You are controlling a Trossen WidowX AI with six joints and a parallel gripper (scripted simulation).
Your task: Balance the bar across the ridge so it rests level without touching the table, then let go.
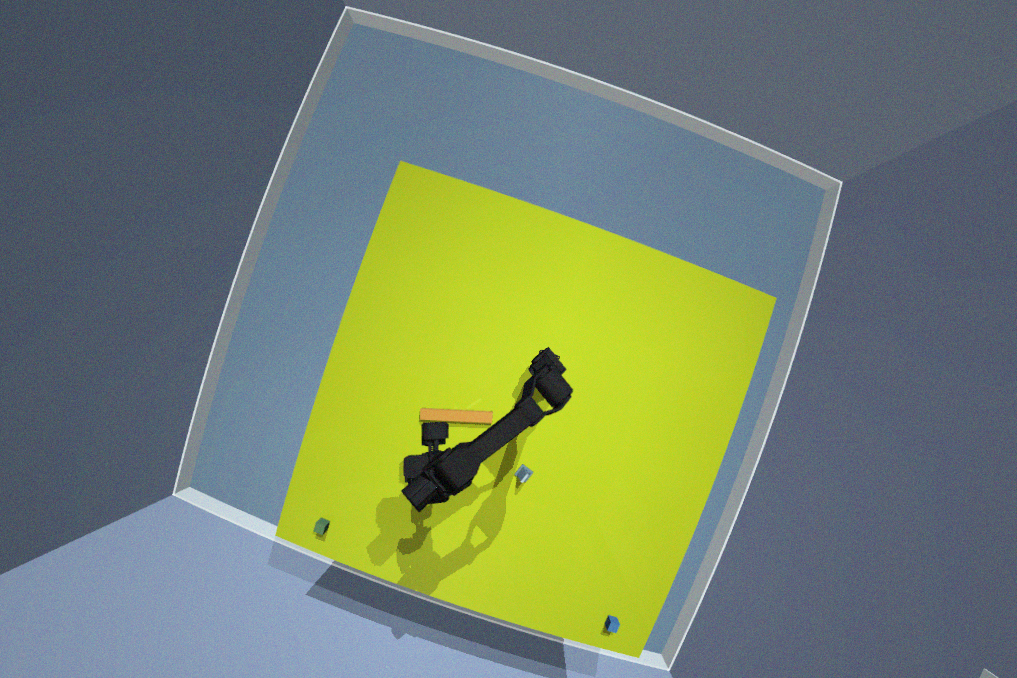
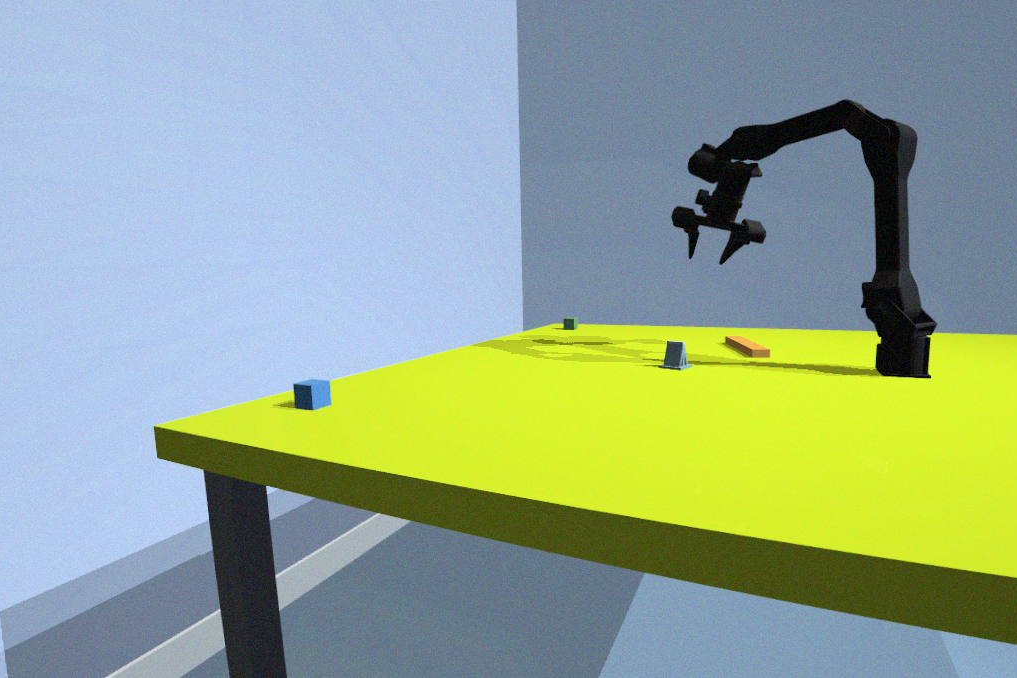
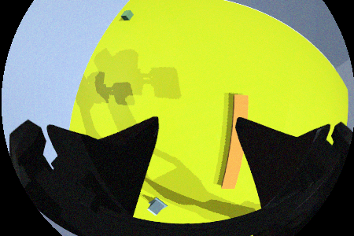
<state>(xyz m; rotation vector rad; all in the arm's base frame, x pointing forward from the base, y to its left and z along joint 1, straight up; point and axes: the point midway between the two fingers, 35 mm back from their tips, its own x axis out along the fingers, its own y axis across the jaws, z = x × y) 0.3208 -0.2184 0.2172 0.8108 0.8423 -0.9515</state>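
The orange bar lies 18 cm below my gripper tip, 9 cm behind it and 2 cm to the left of it. Round my gripper tip: green cube: 41 cm ahead, 27 cm to the right, 17 cm below; blue cube: 73 cm to the left, 41 cm ahead, 17 cm below.
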